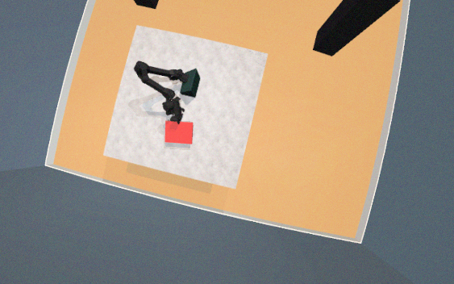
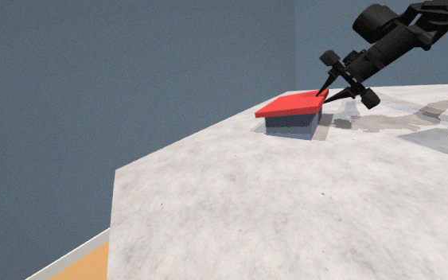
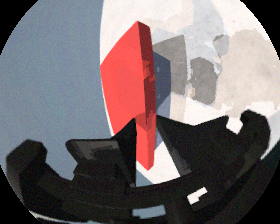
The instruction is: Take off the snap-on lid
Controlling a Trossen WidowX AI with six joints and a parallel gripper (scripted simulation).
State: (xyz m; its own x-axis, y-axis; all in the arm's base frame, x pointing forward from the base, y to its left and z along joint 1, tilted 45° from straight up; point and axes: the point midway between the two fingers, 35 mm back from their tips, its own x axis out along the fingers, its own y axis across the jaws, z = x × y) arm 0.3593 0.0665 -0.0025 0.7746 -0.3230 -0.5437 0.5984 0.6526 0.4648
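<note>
The red lid lies 80 mm ahead of my gripper tip and 20 mm to the left of it. Round my gripper tip: storage box 70 mm ahead, 50 mm below, 20 mm to the left.
</note>
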